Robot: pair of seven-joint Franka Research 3 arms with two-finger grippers.
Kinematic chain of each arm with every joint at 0, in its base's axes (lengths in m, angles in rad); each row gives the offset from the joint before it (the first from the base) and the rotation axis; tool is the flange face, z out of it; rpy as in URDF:
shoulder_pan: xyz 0 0 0.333 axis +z
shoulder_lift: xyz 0 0 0 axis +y
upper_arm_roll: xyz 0 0 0.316 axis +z
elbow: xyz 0.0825 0 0 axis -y
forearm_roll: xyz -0.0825 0 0.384 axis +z
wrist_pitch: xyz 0 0 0 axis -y
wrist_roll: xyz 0.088 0 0 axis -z
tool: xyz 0 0 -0.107 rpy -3.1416 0 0
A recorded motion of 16 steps. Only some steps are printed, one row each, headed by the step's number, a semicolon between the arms.
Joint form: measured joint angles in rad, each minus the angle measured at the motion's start. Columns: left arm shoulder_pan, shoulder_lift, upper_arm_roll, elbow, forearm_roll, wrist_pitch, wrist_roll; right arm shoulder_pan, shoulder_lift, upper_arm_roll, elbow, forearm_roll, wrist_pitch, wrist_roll.
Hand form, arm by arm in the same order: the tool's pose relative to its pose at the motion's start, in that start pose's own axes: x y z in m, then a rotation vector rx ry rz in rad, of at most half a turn. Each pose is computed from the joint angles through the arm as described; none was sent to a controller.
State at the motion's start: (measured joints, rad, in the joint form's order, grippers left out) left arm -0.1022 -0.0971 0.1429 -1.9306 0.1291 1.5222 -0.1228; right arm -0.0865 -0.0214 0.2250 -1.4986 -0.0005 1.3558 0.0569
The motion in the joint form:
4: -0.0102 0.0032 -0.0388 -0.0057 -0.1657 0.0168 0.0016; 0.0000 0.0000 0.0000 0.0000 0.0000 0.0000 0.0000
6: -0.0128 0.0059 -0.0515 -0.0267 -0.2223 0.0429 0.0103; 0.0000 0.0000 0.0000 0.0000 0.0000 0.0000 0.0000
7: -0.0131 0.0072 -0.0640 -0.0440 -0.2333 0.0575 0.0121; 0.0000 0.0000 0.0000 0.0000 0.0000 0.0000 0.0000
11: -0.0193 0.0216 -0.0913 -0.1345 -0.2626 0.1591 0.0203; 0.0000 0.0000 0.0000 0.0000 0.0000 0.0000 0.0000
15: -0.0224 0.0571 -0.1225 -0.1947 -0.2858 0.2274 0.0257; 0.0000 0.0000 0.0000 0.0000 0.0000 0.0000 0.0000
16: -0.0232 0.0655 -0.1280 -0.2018 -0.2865 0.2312 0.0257; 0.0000 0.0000 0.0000 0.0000 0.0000 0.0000 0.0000
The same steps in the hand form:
4: -0.0035 0.0433 -0.0019 -0.1470 -0.0080 0.0539; 0.0000 0.0000 0.0000 0.0000 0.0000 0.0000
6: -0.0029 0.0582 0.0049 -0.1975 -0.0122 0.0763; 0.0000 0.0000 0.0000 0.0000 0.0000 0.0000
7: -0.0030 0.0666 0.0115 -0.2028 -0.0169 0.0885; 0.0000 0.0000 0.0000 0.0000 0.0000 0.0000
11: 0.0028 0.0908 0.0497 -0.2173 -0.0228 0.1138; 0.0000 0.0000 0.0000 0.0000 0.0000 0.0000
15: 0.0081 0.1140 0.0866 -0.2198 -0.0519 0.1365; 0.0000 0.0000 0.0000 0.0000 0.0000 0.0000
16: 0.0086 0.1179 0.0932 -0.2157 -0.0633 0.1412; 0.0000 0.0000 0.0000 0.0000 0.0000 0.0000

